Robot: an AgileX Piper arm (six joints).
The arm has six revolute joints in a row. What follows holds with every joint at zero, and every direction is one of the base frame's.
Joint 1 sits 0.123 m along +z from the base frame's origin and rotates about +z.
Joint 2 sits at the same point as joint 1 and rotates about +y.
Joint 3 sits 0.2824 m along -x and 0.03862 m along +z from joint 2 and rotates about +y.
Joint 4 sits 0.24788 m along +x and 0.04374 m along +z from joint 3 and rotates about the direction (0.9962, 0, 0.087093).
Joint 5 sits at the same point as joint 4 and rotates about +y.
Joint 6 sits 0.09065 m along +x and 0.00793 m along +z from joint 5 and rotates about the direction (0.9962, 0, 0.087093).
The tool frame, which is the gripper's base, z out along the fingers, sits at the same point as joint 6; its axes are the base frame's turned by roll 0, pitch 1.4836 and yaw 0 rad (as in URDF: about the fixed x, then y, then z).
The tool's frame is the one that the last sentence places.
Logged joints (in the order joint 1, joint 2, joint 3, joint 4, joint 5, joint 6), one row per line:
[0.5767 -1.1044 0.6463 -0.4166 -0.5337 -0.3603]
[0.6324 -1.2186 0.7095 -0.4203 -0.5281 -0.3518]
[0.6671 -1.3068 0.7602 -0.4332 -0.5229 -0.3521]
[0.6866 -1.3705 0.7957 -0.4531 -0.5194 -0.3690]
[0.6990 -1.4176 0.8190 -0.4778 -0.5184 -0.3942]
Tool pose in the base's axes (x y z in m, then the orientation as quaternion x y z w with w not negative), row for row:
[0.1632 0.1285 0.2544 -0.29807 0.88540 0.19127 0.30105]
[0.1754 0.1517 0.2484 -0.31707 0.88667 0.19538 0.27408]
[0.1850 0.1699 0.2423 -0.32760 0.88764 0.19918 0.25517]
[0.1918 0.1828 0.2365 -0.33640 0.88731 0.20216 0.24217]
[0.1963 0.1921 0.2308 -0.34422 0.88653 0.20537 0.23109]
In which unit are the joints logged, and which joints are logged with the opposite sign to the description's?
The joints are logged in radians. Opposite sign: joint 2, joint 3, joint 4, joint 5.
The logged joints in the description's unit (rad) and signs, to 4 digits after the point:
[0.5767 1.1044 -0.6463 0.4166 0.5337 -0.3603]
[0.6324 1.2186 -0.7095 0.4203 0.5281 -0.3518]
[0.6671 1.3068 -0.7602 0.4332 0.5229 -0.3521]
[0.6866 1.3705 -0.7957 0.4531 0.5194 -0.3690]
[0.6990 1.4176 -0.8190 0.4778 0.5184 -0.3942]

